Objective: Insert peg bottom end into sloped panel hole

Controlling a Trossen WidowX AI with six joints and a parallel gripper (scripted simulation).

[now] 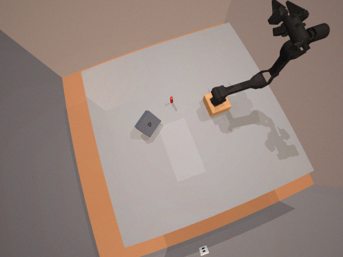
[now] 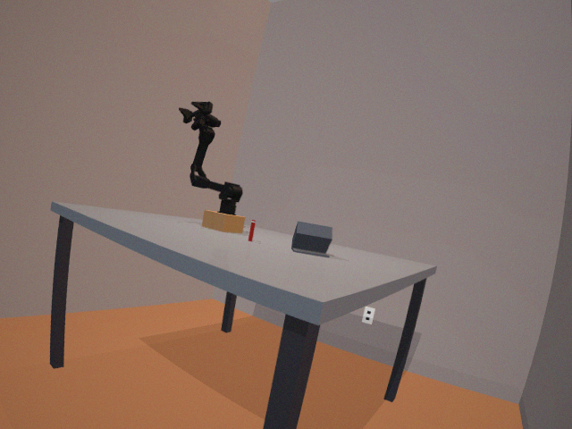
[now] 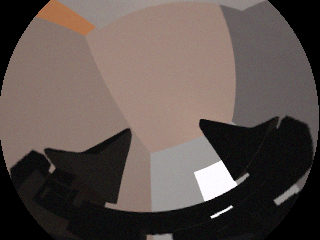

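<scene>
Right now my gripper tip is 520 mm short of the red peg, 490 mm above it and 20 mm to the left of it. Also, from my gripper tip: sloped panel (730 mm ahead, 500 mm below, 60 mm to the left).
</scene>
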